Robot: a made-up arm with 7 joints.
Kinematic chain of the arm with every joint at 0, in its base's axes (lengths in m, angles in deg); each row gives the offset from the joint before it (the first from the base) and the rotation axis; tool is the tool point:
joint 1: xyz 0 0 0.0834 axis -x
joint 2: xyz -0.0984 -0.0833 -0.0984 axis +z
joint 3: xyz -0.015 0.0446 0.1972 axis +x
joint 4: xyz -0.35 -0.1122 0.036 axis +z
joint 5: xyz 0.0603 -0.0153 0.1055 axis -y
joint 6: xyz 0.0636 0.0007 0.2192 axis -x
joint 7: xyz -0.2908 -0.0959 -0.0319 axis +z
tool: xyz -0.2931 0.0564 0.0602
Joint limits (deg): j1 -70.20..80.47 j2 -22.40..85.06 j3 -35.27..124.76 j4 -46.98..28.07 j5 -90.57..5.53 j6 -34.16..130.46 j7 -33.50..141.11
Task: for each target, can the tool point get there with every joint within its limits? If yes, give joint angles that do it. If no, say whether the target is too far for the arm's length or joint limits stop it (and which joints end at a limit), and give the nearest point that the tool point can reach.
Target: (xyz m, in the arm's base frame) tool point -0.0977 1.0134 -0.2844
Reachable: no: joint limits stop it (at a limit: joint 1, joint 2, joint 3, joint 4) | nearest point -0.1482 0.8733 -0.2201 | short by 0.162 m
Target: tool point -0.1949 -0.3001 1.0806
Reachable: yes | joints 31.48 42.18 10.62 -19.53 -36.94 18.45 58.48
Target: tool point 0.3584 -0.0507 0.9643
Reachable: yes | joints 48.01 68.21 36.34 -21.18 -47.66 43.46 41.79
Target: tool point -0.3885 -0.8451 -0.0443
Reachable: yes | joints -27.11 10.92 71.14 -29.58 -48.61 89.72 4.69
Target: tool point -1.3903 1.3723 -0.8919
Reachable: no: too far | nearest point -0.7249 0.7359 -0.3063 | short by 1.091 m
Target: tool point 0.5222 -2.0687 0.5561
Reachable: no: too far | nearest point 0.1708 -1.0678 0.3274 | short by 1.085 m
